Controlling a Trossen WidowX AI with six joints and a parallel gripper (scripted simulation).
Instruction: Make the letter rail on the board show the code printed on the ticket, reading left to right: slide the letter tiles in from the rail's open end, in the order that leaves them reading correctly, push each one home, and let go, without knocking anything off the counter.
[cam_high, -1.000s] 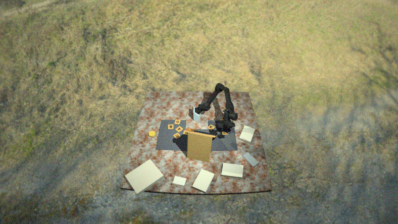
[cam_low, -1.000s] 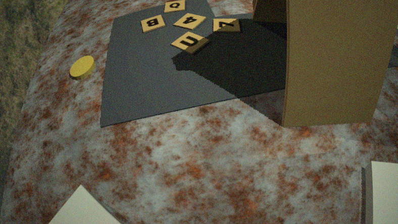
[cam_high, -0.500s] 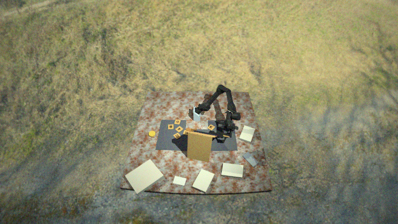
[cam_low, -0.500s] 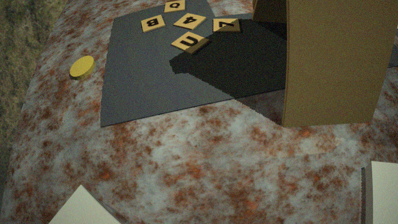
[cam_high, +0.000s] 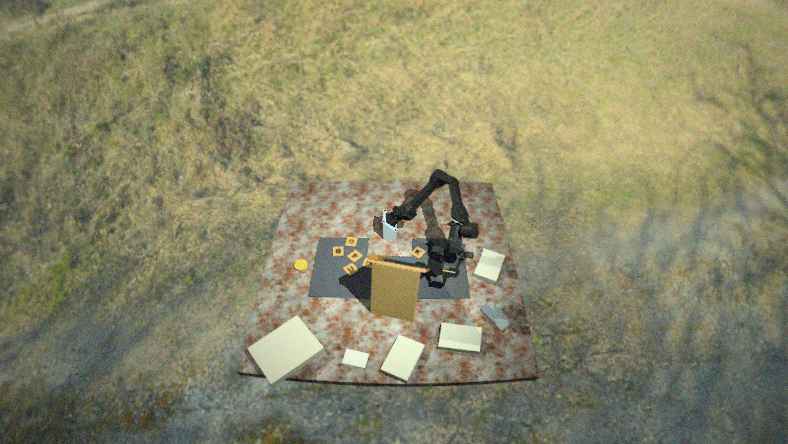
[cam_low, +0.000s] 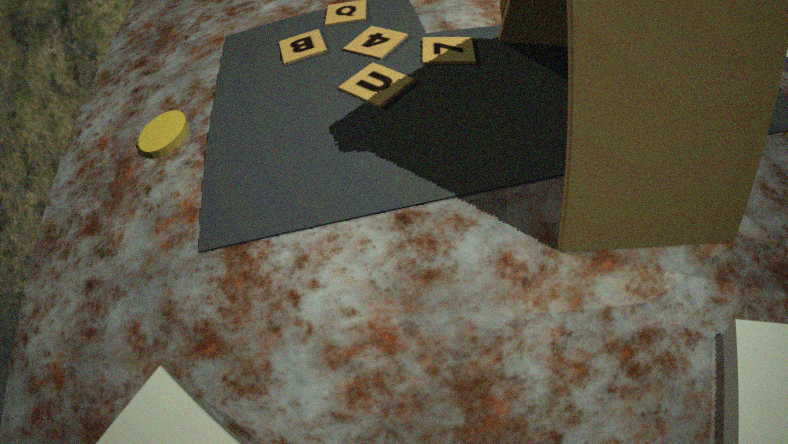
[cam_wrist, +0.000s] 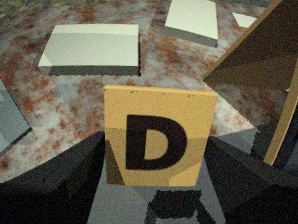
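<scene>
The tan letter tile lies right at my gripper tip. The rest, counted from my gripper tip: grey mat: 25 cm to the right, 21 cm behind, 16 cm below; then grey block: 22 cm to the left, 16 cm below, 16 cm ahead; then white ticket: 13 cm to the right, 11 cm behind, 9 cm below.
</scene>
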